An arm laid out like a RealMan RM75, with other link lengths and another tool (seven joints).
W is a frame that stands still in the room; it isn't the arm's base.
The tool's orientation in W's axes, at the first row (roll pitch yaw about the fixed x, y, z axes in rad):
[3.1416 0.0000 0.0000]
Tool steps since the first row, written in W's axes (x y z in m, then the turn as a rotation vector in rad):
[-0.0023 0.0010 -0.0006 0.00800 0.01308 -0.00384]
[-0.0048 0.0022 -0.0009 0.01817 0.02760 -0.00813]
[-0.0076 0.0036 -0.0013 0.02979 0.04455 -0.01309]
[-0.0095 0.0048 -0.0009 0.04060 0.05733 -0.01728]
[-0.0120 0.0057 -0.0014 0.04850 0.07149 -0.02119]
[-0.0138 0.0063 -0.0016 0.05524 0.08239 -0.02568]
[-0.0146 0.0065 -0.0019 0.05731 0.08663 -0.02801]
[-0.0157 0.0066 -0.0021 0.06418 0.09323 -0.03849]
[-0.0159 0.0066 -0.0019 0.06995 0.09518 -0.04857]
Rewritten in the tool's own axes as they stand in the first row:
[-0.0023 -0.0010 0.0006 0.00800 -0.01308 0.00384]
[-0.0048 -0.0022 0.0009 0.01817 -0.02760 0.00813]
[-0.0076 -0.0036 0.0013 0.02979 -0.04455 0.01309]
[-0.0095 -0.0048 0.0009 0.04060 -0.05733 0.01728]
[-0.0120 -0.0057 0.0014 0.04850 -0.07149 0.02119]
[-0.0138 -0.0063 0.0016 0.05524 -0.08239 0.02568]
[-0.0146 -0.0065 0.0019 0.05731 -0.08663 0.02801]
[-0.0157 -0.0066 0.0021 0.06418 -0.09323 0.03849]
[-0.0159 -0.0066 0.0019 0.06995 -0.09518 0.04857]

